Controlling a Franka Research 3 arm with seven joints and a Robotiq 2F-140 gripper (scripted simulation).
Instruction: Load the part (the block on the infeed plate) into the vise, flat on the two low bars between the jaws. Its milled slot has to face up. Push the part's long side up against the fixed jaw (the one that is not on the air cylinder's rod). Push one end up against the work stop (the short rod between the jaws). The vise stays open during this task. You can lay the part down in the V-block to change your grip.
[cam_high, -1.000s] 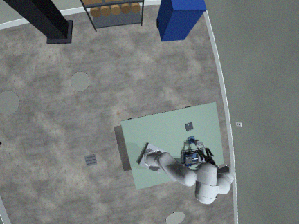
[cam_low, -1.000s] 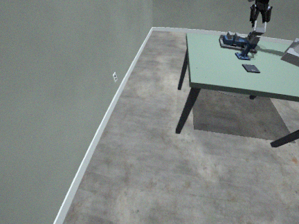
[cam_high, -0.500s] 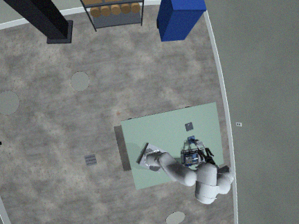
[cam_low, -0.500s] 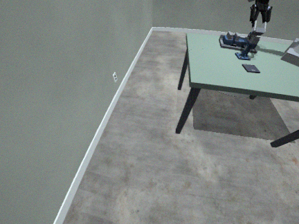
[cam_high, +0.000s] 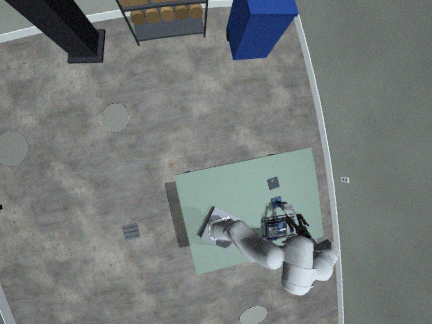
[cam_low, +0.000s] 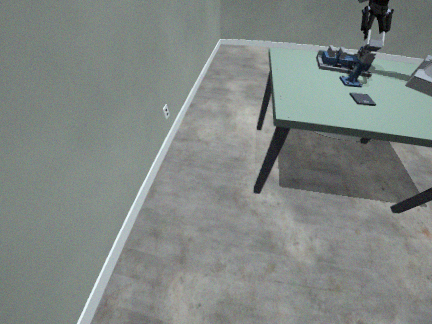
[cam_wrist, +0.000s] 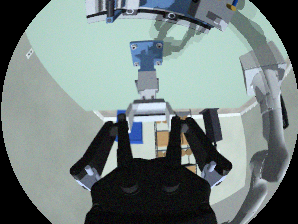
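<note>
Now: hand 10 mm to the right of the part and 10 mm above it. The rest, counted from my hand: vise: 20 mm ahead, 190 mm to the right, 160 mm below.
</note>
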